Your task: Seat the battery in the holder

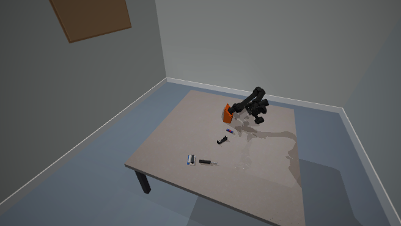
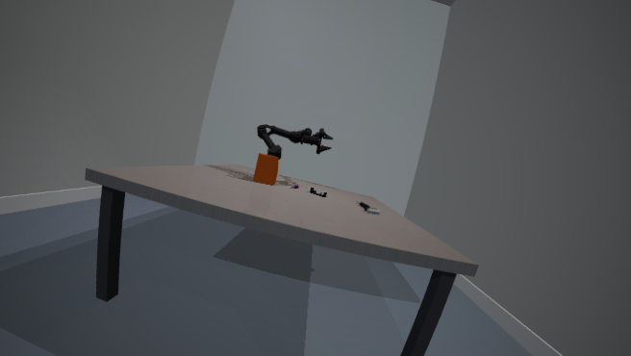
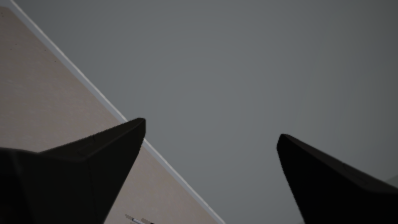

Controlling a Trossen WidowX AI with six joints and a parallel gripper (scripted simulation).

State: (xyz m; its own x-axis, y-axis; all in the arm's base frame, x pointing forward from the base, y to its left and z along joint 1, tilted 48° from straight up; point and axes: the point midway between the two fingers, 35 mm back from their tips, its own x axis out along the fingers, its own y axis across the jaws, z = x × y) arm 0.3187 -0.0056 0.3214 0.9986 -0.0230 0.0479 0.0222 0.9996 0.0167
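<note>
Right now my gripper tip is 17 cm past the battery, 18 cm to the left of it and 33 cm above it. From my gripper tip the other things lie so: screwdriver: 25 cm ahead, 25 cm to the right, 33 cm below.
</note>
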